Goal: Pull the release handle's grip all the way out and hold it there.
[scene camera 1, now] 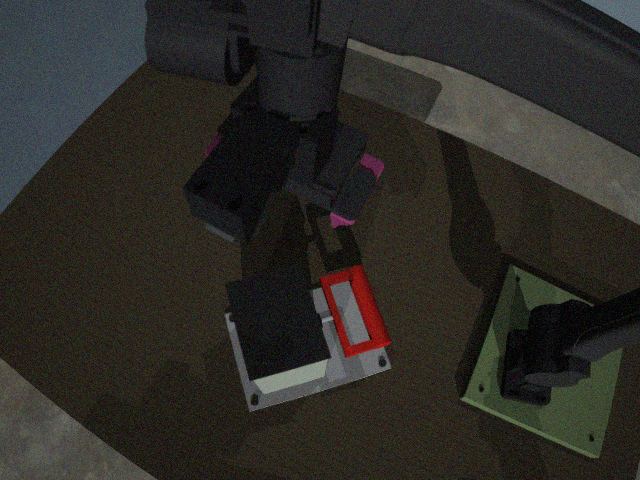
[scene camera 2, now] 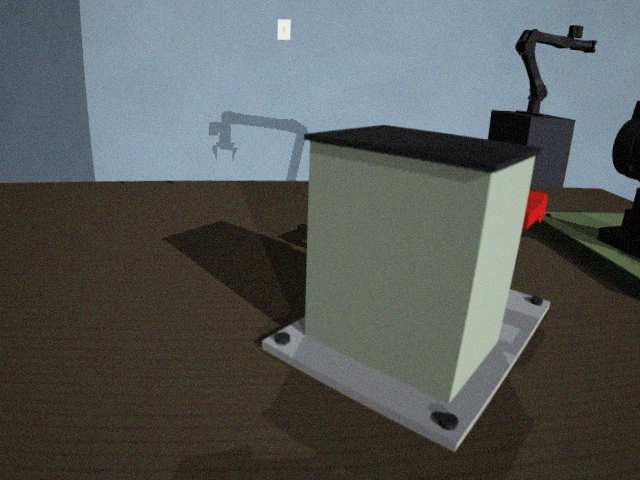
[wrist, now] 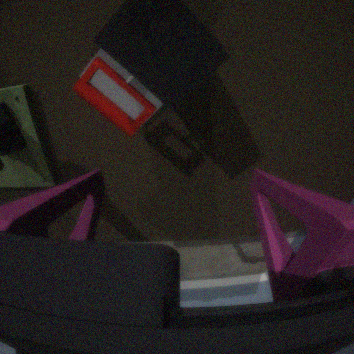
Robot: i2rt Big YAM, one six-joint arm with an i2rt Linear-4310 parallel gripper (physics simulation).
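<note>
The release handle's red grip [scene camera 1: 369, 304] [scene camera 2: 536, 208] [wrist: 102, 111] is a rectangular loop beside a pale box with a black top [scene camera 1: 279, 322] [scene camera 2: 421, 147] [wrist: 160, 50]. A short light rod [scene camera 1: 326, 318] [wrist: 129, 79] shows between them. The box stands on a grey base plate [scene camera 1: 310, 388] [scene camera 2: 361, 379]. My gripper [scene camera 1: 284, 180] [wrist: 176, 177] is open, its magenta fingers wide apart with nothing between them. It hangs above the table, apart from the grip, beyond the grip's upper end in scene camera 1. Scene camera 2 does not show the gripper; its box hides most of the grip.
A green plate [scene camera 1: 573, 408] [scene camera 2: 573, 219] [wrist: 37, 165] carries a dark arm base to the right in scene camera 1. The tall box and the bolts on its base plate are near the grip. Another dark arm [scene camera 2: 535, 67] stands on a pedestal [scene camera 2: 550, 149] in the background.
</note>
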